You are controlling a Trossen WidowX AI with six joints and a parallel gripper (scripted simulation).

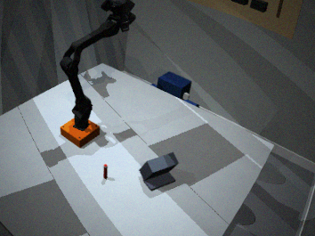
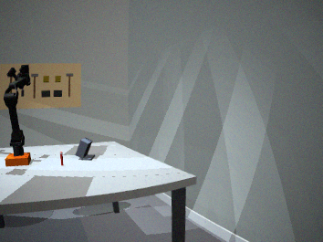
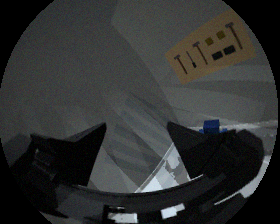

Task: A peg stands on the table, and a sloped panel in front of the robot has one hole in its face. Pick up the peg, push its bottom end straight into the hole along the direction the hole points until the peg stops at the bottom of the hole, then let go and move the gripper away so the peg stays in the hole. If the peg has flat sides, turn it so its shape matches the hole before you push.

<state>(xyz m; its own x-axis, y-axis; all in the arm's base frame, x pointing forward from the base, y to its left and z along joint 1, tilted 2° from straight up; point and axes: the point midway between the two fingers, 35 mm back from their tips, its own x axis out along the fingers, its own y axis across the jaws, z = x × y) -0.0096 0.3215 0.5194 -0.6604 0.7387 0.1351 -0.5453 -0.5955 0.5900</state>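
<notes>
My gripper tip is now 530 mm to the left of the thin red peg, 530 mm above it and 300 mm short of it. Round my gripper tip: sloped grey-blue panel: 510 mm below, 490 mm ahead, 410 mm to the right.
</notes>
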